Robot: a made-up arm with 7 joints. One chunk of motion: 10 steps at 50 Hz.
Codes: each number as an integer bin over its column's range. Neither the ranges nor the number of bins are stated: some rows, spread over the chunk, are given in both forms.
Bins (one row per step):
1: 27 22 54 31 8 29
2: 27 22 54 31 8 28
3: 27 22 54 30 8 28
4: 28 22 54 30 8 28
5: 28 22 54 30 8 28
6: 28 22 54 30 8 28
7: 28 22 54 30 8 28
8: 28 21 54 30 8 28
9: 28 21 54 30 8 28
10: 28 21 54 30 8 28
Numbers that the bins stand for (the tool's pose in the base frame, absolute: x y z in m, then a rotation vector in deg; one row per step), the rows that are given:
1: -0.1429 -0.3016 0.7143 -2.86 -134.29 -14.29
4: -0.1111 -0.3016 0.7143 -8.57 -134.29 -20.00
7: -0.1111 -0.3016 0.7143 -8.57 -134.29 -20.00
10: -0.1111 -0.3333 0.7143 -8.57 -134.29 -20.00
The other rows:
2: -0.1429 -0.3016 0.7143 -2.86 -134.29 -20.00
3: -0.1429 -0.3016 0.7143 -8.57 -134.29 -20.00
5: -0.1111 -0.3016 0.7143 -8.57 -134.29 -20.00
6: -0.1111 -0.3016 0.7143 -8.57 -134.29 -20.00
8: -0.1111 -0.3333 0.7143 -8.57 -134.29 -20.00
9: -0.1111 -0.3333 0.7143 -8.57 -134.29 -20.00

